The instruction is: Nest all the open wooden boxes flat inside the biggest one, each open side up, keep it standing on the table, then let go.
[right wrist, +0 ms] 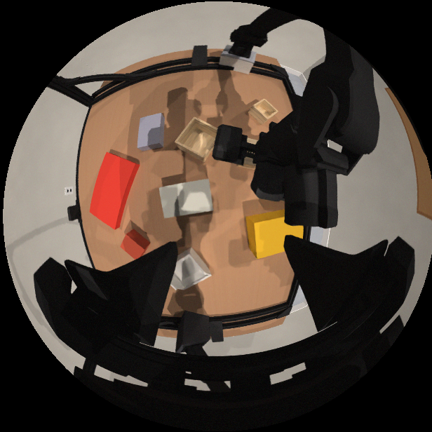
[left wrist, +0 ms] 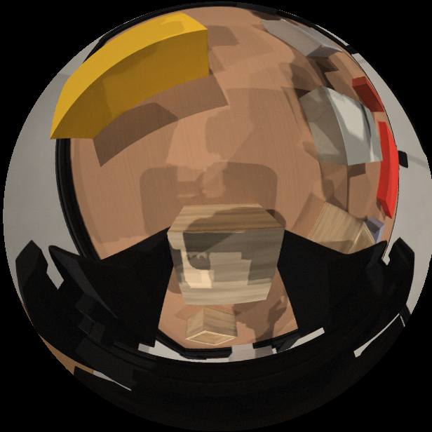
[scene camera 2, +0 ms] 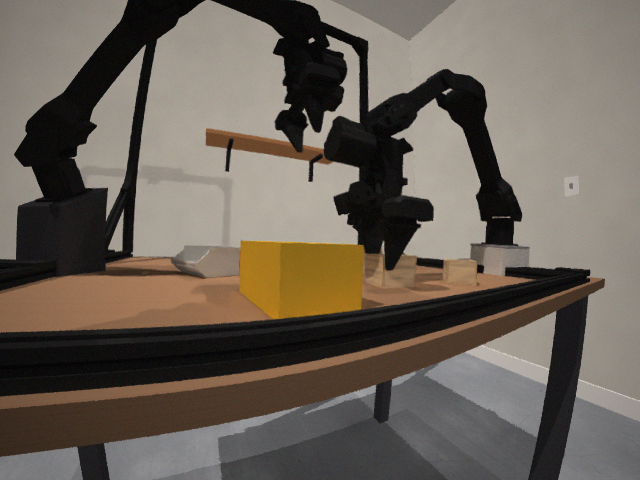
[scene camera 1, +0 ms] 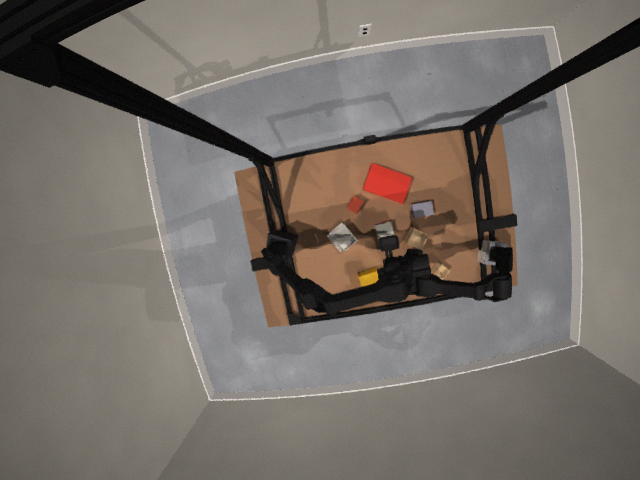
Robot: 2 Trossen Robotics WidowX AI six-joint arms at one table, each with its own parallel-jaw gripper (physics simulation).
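Frame: origin at the left arm's base, x left, y up, z ahead, level; millimetres.
Seen in the pictures: left gripper, between the fingertips: (scene camera 2: 379, 267); right gripper, between the fingertips: (scene camera 2: 307, 142); left arm's base, origin of its link: (scene camera 2: 499, 244) (scene camera 1: 496, 254); right arm's base, origin of its link: (scene camera 2: 65, 195) (scene camera 1: 278, 246).
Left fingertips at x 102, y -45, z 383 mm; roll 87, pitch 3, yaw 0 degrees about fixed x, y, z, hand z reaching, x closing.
Note:
Offsets run from my left fingertips to a thing's top centre.
The biggest wooden box @[dx -129, dy +30, dz -22 mm] (scene camera 1: 416, 237) (left wrist: 335, 227) (right wrist: 190, 151) stands open side up. The smallest wooden box @[dx +5, dy +14, dz -157 mm] (scene camera 1: 440, 270) (scene camera 2: 459, 271) (left wrist: 215, 325) (right wrist: 257, 116) also stands open side up, apart from it. The middle-sized wooden box @[dx -2, dy +22, dz -19 mm] (scene camera 2: 405, 276) (left wrist: 225, 265) is upside down, its closed bottom up, at table level. My left gripper (scene camera 2: 379, 263) (left wrist: 224, 232) points down and is shut on the middle-sized box, one finger at each side. In scene camera 1 the arms hide this box. My right gripper (scene camera 2: 308, 140) (right wrist: 231, 245) is open and empty, high above the table.
A yellow block @[dx +96, dy +38, dz +146 mm] (scene camera 1: 368, 276) (scene camera 2: 310, 279) (left wrist: 150, 70) (right wrist: 272, 235), grey block @[dx -127, dy +13, dz +112 mm] (scene camera 1: 384, 228) (right wrist: 200, 197), silver tray @[dx -101, dy +24, dz +297 mm] (scene camera 1: 342, 237) (right wrist: 192, 270), large red block @[dx -347, dy -1, dz +125 mm] (scene camera 1: 387, 183) (right wrist: 114, 190), small red block @[dx -245, dy +18, dz +254 mm] (scene camera 1: 355, 204) (right wrist: 135, 243) and lavender block @[dx -254, dy +9, dz -34 mm] (scene camera 1: 422, 208) (right wrist: 151, 131) surround the work area. The right arm reaches over the left gripper.

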